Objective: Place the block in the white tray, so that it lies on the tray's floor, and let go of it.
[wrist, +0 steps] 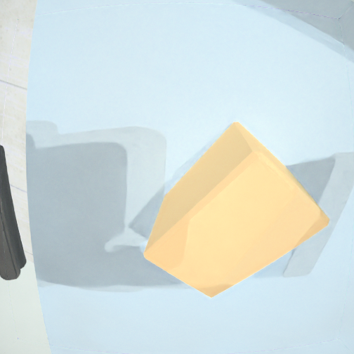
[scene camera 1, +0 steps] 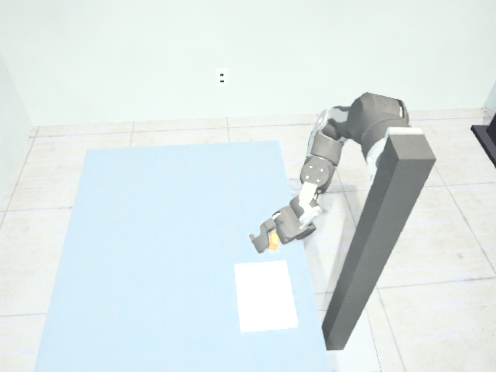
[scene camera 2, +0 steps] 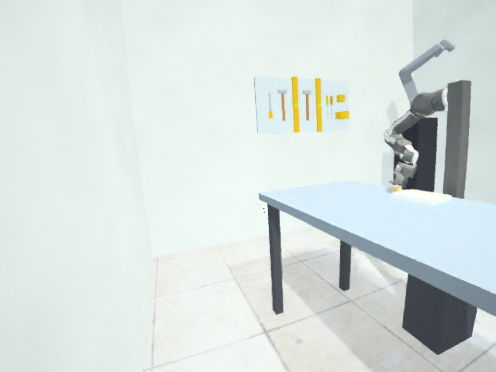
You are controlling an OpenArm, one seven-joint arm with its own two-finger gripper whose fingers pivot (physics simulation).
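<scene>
An orange-yellow block point(scene camera 1: 273, 241) point(scene camera 2: 396, 188) point(wrist: 235, 215) rests on the blue table beside the white tray, outside it. In the wrist view it looks large and stands turned at an angle to the picture's edges. The white tray point(scene camera 1: 266, 326) point(scene camera 2: 425, 198) lies flat on the table near the edge by the arm's post. My gripper point(scene camera 1: 272, 243) point(scene camera 2: 398, 184) is open, low over the block, with its fingers spread to either side; nothing is gripped. In the wrist view, one dark finger shows at the left edge and the other is not visible.
The blue table point(scene camera 1: 165, 240) point(scene camera 2: 320, 205) carries the block and tray. A thick dark post point(scene camera 1: 377, 240) point(scene camera 2: 457, 140) stands beside the table and bears the arm. The gripper's shadow falls on the table around the block. A tool board point(scene camera 2: 280, 125) hangs on the wall.
</scene>
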